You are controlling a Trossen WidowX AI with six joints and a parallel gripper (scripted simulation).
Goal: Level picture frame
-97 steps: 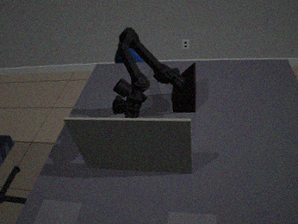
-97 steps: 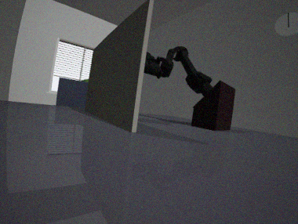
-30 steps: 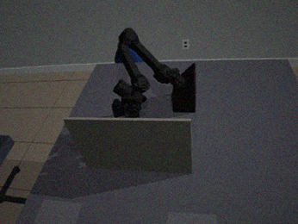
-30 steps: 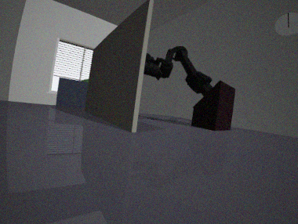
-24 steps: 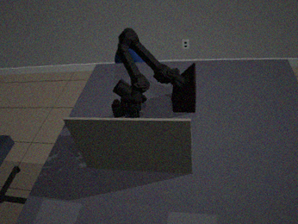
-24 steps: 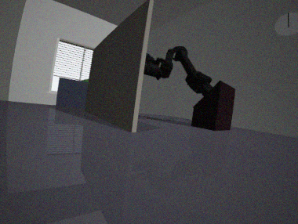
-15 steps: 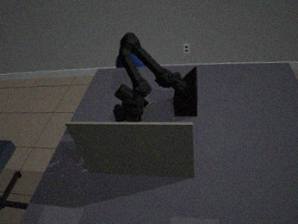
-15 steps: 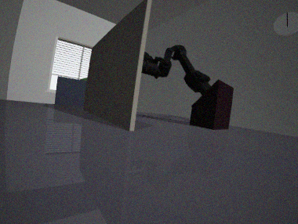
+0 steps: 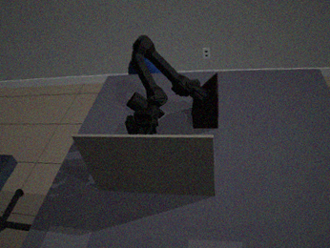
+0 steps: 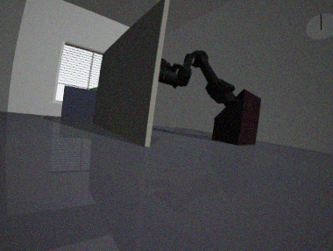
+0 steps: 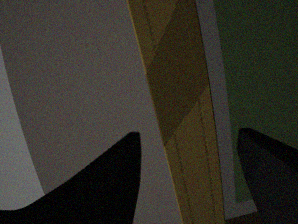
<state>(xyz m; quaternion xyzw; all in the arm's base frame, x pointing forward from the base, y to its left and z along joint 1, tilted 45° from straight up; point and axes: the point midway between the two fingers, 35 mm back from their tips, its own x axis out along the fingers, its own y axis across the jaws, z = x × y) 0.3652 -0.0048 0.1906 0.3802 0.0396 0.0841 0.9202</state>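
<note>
My gripper tip is now 10 mm short of the picture frame and 50 mm above it. Also, from my gripper tip: wall panel 20 mm ahead, 10 mm to the left, 70 mm below.
</note>
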